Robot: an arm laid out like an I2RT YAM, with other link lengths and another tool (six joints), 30 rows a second.
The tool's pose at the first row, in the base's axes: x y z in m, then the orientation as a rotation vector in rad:
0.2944 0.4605 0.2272 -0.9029 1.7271 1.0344
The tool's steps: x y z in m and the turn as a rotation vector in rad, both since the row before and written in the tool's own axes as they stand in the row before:
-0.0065 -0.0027 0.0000 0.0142 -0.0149 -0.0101
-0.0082 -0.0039 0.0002 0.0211 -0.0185 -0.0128
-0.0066 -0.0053 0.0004 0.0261 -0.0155 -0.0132
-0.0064 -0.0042 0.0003 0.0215 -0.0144 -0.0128
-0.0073 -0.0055 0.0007 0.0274 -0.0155 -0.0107
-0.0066 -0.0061 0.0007 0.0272 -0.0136 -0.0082
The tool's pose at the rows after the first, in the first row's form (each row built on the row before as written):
0.2989 0.4603 0.2326 -0.8920 1.7139 1.0186
0.3050 0.4600 0.2393 -0.8765 1.6985 0.9957
0.3118 0.4589 0.2443 -0.8599 1.6870 0.9671
0.3174 0.4580 0.2495 -0.8467 1.6749 0.9428
0.3244 0.4568 0.2553 -0.8273 1.6649 0.9150
0.3316 0.4551 0.2605 -0.8073 1.6576 0.8887

